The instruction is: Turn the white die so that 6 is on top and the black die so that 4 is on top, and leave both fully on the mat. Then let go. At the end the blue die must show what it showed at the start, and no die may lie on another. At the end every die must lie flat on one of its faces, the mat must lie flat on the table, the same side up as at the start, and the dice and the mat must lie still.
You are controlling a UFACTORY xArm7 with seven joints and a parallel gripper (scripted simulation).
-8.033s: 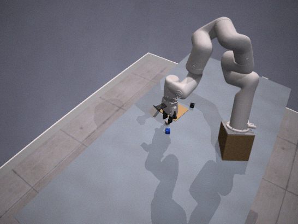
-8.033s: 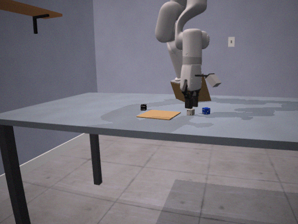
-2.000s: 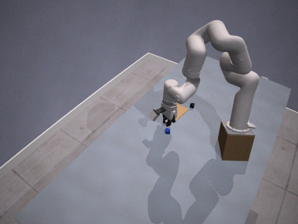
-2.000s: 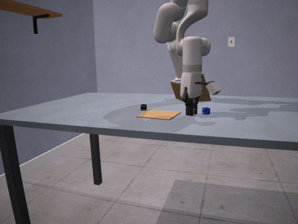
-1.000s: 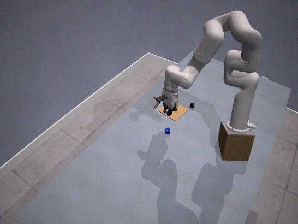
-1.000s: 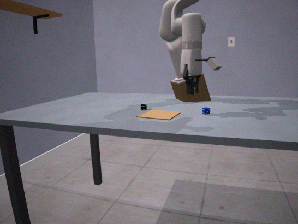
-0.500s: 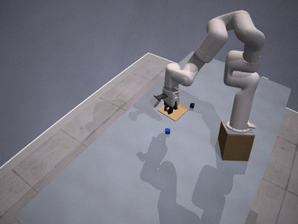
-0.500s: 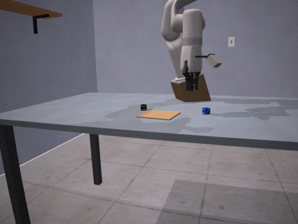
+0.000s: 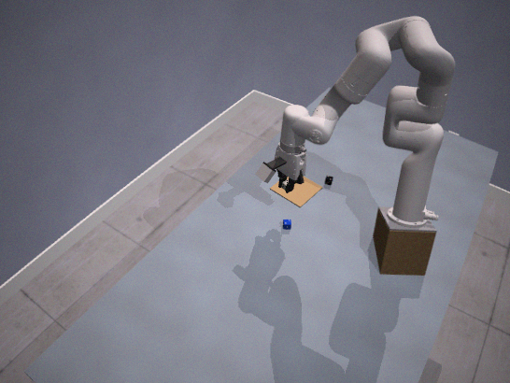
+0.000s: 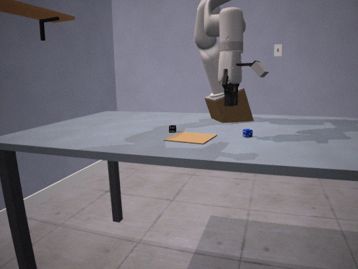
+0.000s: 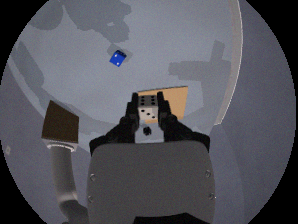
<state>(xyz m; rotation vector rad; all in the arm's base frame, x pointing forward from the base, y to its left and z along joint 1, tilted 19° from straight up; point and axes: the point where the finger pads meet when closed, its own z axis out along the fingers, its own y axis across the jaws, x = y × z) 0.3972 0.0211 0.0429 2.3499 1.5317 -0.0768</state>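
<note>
Right now the blue die is 12 cm below my hand, 6 cm to the left of it and 3 cm behind it. From my hand the other things lie so: white die: 1 cm below; black die: 21 cm to the right, 12 cm below, 11 cm behind; mat: 13 cm to the right, 13 cm below, 1 cm behind.
</note>
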